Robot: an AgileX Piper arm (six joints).
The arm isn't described. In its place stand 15 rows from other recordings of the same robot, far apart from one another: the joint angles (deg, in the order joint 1, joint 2, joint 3, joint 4, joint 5, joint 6), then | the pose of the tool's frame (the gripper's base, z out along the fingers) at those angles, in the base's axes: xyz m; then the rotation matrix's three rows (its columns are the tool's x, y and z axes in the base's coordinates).
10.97 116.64 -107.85 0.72 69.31 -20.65 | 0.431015, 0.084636, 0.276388; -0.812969, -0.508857, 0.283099; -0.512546, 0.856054, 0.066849; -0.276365, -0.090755, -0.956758
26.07 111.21 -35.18 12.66 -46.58 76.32 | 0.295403, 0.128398, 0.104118; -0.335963, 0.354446, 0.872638; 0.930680, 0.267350, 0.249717; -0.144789, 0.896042, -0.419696
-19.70 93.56 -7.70 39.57 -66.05 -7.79 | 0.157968, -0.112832, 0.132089; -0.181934, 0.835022, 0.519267; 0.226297, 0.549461, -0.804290; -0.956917, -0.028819, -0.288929
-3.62 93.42 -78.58 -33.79 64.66 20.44 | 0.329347, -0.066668, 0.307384; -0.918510, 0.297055, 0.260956; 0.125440, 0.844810, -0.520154; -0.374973, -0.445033, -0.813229
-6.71 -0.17 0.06 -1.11 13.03 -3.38 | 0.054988, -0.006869, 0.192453; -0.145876, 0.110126, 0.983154; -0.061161, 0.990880, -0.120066; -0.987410, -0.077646, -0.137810
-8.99 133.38 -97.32 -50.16 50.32 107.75 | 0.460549, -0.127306, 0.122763; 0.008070, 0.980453, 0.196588; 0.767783, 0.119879, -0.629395; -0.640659, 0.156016, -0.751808
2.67 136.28 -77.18 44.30 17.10 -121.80 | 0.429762, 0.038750, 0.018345; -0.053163, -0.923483, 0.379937; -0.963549, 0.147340, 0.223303; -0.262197, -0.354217, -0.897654
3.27 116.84 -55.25 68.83 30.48 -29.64 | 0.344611, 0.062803, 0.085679; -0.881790, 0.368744, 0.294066; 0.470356, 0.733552, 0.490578; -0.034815, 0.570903, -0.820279
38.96 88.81 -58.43 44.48 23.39 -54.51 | 0.243112, 0.229140, 0.259423; -0.348276, -0.858909, 0.375473; -0.548595, 0.511550, 0.661333; -0.760097, 0.024344, -0.649353
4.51 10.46 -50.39 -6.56 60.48 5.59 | -0.020610, -0.010700, 0.380855; -0.263668, 0.028128, 0.964203; 0.020077, 0.999518, -0.023668; -0.964404, 0.013118, -0.264106
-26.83 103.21 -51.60 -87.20 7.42 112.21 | 0.308737, -0.169311, 0.156003; -0.368483, 0.752742, 0.545526; 0.656612, 0.626150, -0.420472; -0.658088, 0.203263, -0.724986
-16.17 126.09 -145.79 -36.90 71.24 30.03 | 0.438501, -0.181014, 0.402824; -0.440502, 0.790159, 0.426154; 0.370354, 0.592358, -0.715507; -0.817800, -0.157355, -0.553573
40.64 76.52 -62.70 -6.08 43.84 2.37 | 0.215393, 0.176077, 0.317882; -0.579916, -0.636532, 0.508453; -0.544152, 0.767125, 0.339732; -0.606297, -0.079660, -0.791238
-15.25 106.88 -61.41 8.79 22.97 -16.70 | 0.353502, -0.090751, 0.154902; -0.886862, 0.105229, 0.449892; 0.087117, 0.994338, -0.060843; -0.453747, -0.014766, -0.891008
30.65 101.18 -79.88 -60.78 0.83 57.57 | 0.367614, 0.216502, 0.317102; -0.219016, -0.512391, 0.830353; -0.194816, 0.856844, 0.477353; -0.956075, -0.057218, -0.287485
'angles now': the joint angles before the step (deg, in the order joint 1, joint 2, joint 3, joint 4, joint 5, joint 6). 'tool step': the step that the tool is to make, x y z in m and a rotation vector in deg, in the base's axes. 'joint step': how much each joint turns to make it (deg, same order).
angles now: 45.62, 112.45, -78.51, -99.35, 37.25, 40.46
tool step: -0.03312, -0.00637, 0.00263, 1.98, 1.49, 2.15
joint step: 2.57, -5.76, 7.96, -1.30, -0.39, 4.53
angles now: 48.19, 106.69, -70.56, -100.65, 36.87, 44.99
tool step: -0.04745, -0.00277, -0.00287, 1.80, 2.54, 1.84
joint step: 5.49, -6.09, 8.84, 1.65, 1.82, 3.70
